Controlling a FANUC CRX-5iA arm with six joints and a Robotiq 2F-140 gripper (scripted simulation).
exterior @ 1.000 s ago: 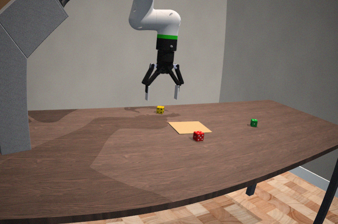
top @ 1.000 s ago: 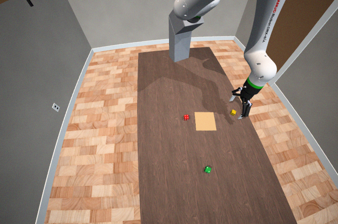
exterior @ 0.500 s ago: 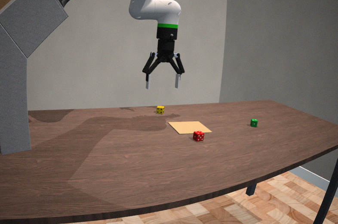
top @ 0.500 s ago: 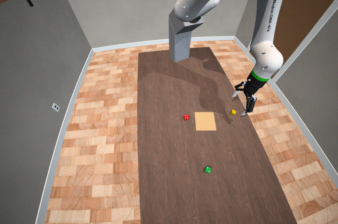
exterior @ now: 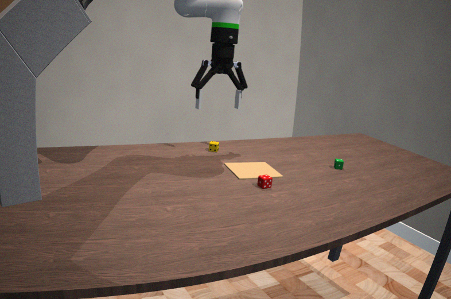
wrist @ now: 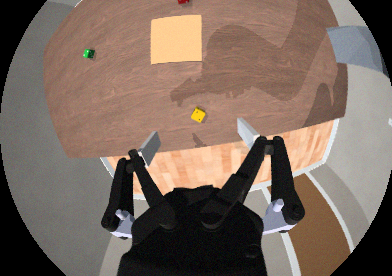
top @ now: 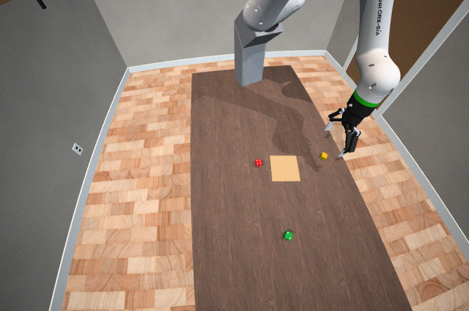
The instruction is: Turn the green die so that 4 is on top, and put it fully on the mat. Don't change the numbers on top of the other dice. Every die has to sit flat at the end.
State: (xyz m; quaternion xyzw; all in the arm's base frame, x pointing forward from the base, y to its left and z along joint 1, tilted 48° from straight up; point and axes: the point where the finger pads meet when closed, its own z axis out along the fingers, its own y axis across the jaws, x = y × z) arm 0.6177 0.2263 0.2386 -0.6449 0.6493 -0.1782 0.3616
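My gripper is now 37 cm short of the green die, 24 cm to the left of it and 14 cm above it. The rest, counted from my hand: tan mat (21 cm to the right, 16 cm below, 5 cm ahead); then yellow die (14 cm below, 1 cm to the left); then red die (34 cm to the right, 14 cm below, 3 cm ahead).
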